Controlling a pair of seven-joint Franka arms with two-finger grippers.
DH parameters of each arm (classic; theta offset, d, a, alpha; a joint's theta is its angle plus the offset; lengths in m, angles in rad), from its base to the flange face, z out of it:
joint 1: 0 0.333 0 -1.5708
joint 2: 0 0 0 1.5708
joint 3: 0 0.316 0.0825 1.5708
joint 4: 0 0 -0.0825 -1.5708
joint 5: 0 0.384 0 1.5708
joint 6: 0 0 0.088 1.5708
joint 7: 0 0.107 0 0
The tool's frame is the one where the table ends.
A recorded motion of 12 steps. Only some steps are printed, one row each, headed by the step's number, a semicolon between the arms.
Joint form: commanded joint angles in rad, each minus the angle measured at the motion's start. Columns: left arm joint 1, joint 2, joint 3, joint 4, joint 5, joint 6, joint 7; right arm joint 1, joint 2, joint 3, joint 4, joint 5, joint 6, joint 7.
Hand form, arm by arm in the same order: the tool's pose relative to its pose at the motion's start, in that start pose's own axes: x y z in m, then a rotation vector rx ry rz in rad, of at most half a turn. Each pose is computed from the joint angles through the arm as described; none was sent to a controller.
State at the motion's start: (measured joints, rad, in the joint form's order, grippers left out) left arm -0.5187 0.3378 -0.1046 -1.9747 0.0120 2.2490 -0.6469; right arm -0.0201 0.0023 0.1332 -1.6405 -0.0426 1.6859 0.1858
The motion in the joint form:
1: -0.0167 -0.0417 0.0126 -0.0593 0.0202 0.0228 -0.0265; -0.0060 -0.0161 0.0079 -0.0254 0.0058 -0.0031 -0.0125
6: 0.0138 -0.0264 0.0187 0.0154 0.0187 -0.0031 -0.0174; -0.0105 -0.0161 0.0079 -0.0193 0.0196 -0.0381 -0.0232
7: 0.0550 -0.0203 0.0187 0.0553 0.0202 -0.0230 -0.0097; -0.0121 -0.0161 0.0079 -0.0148 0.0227 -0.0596 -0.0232
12: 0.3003 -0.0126 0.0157 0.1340 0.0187 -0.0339 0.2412; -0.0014 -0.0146 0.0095 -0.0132 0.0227 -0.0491 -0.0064
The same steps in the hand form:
1: -0.0133 -0.0064 -0.0006 0.0158 0.0179 -0.0078; -0.0063 -0.0012 0.0032 0.0013 -0.0129 -0.0142
6: 0.0143 -0.0137 -0.0226 -0.0059 0.0439 -0.0374; -0.0094 0.0006 0.0034 0.0098 -0.0439 -0.0189
7: 0.0354 -0.0303 -0.0357 -0.0144 0.0554 -0.0709; -0.0113 0.0016 0.0031 0.0098 -0.0612 -0.0170
12: 0.1164 -0.1602 -0.0685 -0.0398 0.1102 -0.0650; -0.0109 -0.0053 0.0020 0.0117 -0.0506 -0.0124

